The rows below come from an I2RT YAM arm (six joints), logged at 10 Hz.
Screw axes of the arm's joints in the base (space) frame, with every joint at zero. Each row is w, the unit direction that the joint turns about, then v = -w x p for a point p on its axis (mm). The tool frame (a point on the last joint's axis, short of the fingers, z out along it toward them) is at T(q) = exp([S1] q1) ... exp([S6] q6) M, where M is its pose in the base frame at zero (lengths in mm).
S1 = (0, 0, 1, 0, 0, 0)
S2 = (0, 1, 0, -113.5, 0, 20)
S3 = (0, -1, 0, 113.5, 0, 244)
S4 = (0, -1, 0, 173.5, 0, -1)
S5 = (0, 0, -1, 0, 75, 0)
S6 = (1, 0, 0, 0, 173.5, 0)
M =
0 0 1 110.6
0 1 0 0
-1 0 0 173.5
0 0 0 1
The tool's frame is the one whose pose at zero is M.
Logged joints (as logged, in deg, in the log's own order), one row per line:
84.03 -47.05 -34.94 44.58 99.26 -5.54
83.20 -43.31 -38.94 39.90 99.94 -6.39
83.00 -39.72 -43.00 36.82 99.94 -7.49
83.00 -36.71 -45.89 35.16 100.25 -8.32
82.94 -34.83 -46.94 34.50 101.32 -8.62
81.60 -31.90 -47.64 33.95 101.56 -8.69
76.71 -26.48 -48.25 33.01 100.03 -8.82
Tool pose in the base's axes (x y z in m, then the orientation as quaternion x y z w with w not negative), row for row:
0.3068 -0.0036 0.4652 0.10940 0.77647 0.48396 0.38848
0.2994 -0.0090 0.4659 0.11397 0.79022 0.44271 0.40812
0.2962 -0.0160 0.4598 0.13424 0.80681 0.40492 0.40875
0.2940 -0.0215 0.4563 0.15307 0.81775 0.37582 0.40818
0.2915 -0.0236 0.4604 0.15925 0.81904 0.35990 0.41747
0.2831 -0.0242 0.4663 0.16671 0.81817 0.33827 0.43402
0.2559 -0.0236 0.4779 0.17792 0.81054 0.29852 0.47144
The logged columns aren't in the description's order. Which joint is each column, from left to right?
Columns, left to right: q2, q5, q4, q6, q3, q1.
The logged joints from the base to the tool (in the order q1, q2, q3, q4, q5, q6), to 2 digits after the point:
-5.54 84.03 99.26 -34.94 -47.05 44.58
-6.39 83.20 99.94 -38.94 -43.31 39.90
-7.49 83.00 99.94 -43.00 -39.72 36.82
-8.32 83.00 100.25 -45.89 -36.71 35.16
-8.62 82.94 101.32 -46.94 -34.83 34.50
-8.69 81.60 101.56 -47.64 -31.90 33.95
-8.82 76.71 100.03 -48.25 -26.48 33.01

